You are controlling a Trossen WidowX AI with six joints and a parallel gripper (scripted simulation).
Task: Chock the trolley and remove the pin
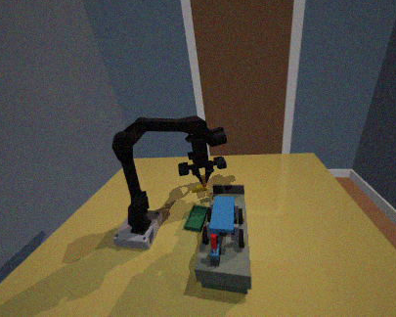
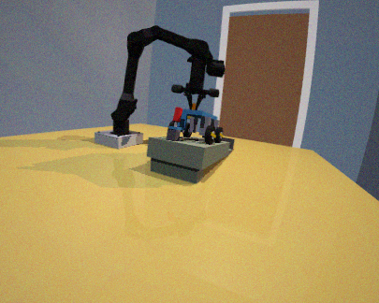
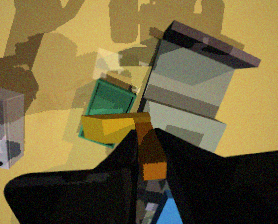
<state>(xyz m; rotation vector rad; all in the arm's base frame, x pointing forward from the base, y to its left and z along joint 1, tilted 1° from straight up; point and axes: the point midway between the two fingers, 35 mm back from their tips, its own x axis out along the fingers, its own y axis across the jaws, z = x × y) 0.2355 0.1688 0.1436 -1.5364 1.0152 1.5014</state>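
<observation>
The yellow chock lies 20 mm behind my gripper tip, 10 mm to the right of it and 10 mm below it. From my gripper tip the other things lie so: green tray: 40 mm behind, 60 mm to the right, 160 mm below; then grey ramp: 100 mm ahead, 140 mm to the right, 110 mm below; then blue trolley: 100 mm ahead, 150 mm to the right, 40 mm below.
</observation>
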